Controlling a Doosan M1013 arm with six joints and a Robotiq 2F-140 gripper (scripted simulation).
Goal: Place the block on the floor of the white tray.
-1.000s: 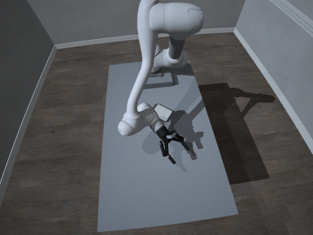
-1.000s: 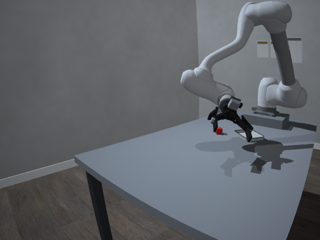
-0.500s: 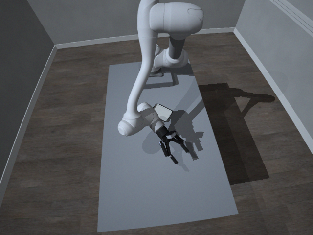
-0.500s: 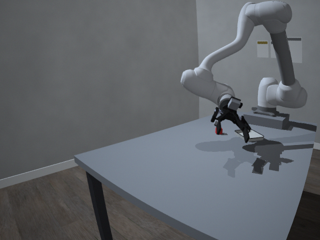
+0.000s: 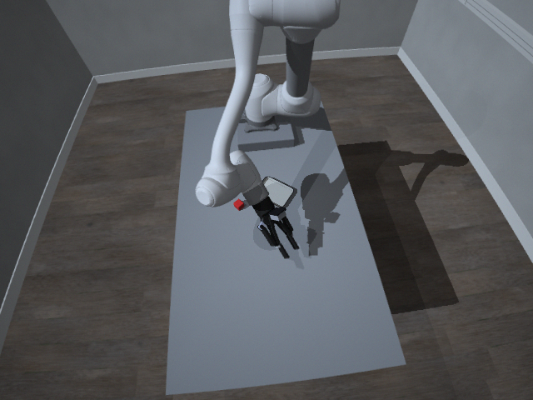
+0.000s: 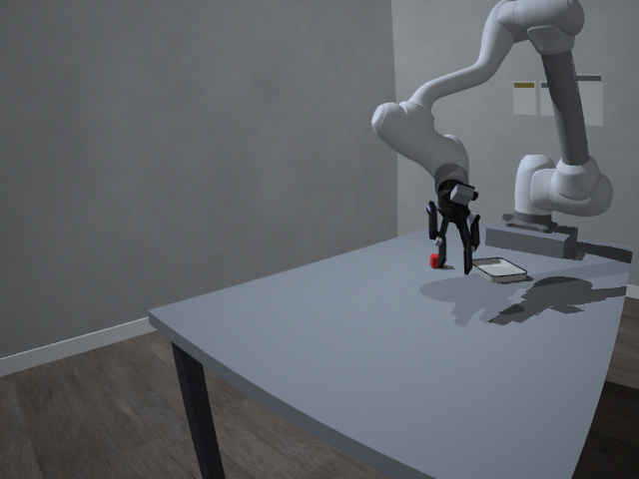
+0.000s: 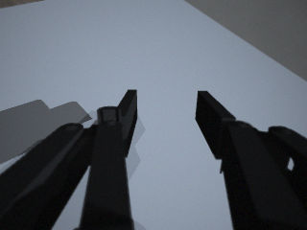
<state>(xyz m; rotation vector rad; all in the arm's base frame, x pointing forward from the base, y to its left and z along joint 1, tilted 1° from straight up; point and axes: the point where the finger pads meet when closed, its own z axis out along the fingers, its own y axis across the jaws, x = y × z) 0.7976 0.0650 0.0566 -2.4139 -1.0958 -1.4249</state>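
Right now my hand is 280 mm past the red block, 200 mm to the left of it and 110 mm above it. The rest, counted from my hand: white tray (330 mm behind, 110 mm below, 30 mm to the right).
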